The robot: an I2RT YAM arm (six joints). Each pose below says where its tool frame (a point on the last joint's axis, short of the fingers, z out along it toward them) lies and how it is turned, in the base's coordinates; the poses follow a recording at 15 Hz.
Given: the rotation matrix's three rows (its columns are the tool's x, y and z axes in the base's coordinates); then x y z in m. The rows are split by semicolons.
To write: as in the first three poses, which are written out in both.
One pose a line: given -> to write
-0.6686 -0.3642 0.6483; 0.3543 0.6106 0.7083; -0.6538 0.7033 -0.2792; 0.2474 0.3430 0.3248 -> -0.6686 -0.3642 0.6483 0.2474; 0.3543 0.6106 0.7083 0.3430; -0.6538 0.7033 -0.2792 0.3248; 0 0 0 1
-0.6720 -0.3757 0.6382; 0.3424 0.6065 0.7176; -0.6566 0.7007 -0.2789; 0.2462 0.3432 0.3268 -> -0.6720 -0.3757 0.6382 0.2462; 0.3424 0.6065 0.7176 0.3432; -0.6566 0.7007 -0.2789 0.3268; 0 0 0 1
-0.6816 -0.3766 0.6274; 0.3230 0.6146 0.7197; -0.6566 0.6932 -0.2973; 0.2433 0.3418 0.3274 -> -0.6816 -0.3766 0.6274 0.2433; 0.3230 0.6146 0.7197 0.3418; -0.6566 0.6932 -0.2973 0.3274; 0 0 0 1
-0.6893 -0.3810 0.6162; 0.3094 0.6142 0.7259; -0.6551 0.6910 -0.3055; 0.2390 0.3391 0.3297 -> -0.6893 -0.3810 0.6162 0.2390; 0.3094 0.6142 0.7259 0.3391; -0.6551 0.6910 -0.3055 0.3297; 0 0 0 1
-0.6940 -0.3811 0.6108; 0.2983 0.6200 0.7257; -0.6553 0.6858 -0.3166; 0.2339 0.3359 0.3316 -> -0.6940 -0.3811 0.6108 0.2339; 0.2983 0.6200 0.7257 0.3359; -0.6553 0.6858 -0.3166 0.3316; 0 0 0 1
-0.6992 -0.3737 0.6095; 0.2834 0.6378 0.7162; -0.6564 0.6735 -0.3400; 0.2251 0.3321 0.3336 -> -0.6992 -0.3737 0.6095 0.2251; 0.2834 0.6378 0.7162 0.3321; -0.6564 0.6735 -0.3400 0.3336; 0 0 0 1
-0.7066 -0.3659 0.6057; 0.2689 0.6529 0.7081; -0.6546 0.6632 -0.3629; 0.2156 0.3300 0.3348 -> -0.7066 -0.3659 0.6057 0.2156; 0.2689 0.6529 0.7081 0.3300; -0.6546 0.6632 -0.3629 0.3348; 0 0 0 1
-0.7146 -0.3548 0.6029; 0.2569 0.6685 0.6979; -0.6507 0.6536 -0.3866; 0.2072 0.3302 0.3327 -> -0.7146 -0.3548 0.6029 0.2072; 0.2569 0.6685 0.6979 0.3302; -0.6507 0.6536 -0.3866 0.3327; 0 0 0 1
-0.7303 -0.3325 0.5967; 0.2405 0.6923 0.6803; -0.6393 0.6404 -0.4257; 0.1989 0.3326 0.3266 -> -0.7303 -0.3325 0.5967 0.1989; 0.2405 0.6923 0.6803 0.3326; -0.6393 0.6404 -0.4257 0.3266; 0 0 0 1
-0.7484 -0.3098 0.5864; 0.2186 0.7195 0.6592; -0.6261 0.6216 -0.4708; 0.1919 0.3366 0.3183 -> -0.7484 -0.3098 0.5864 0.1919; 0.2186 0.7195 0.6592 0.3366; -0.6261 0.6216 -0.4708 0.3183; 0 0 0 1
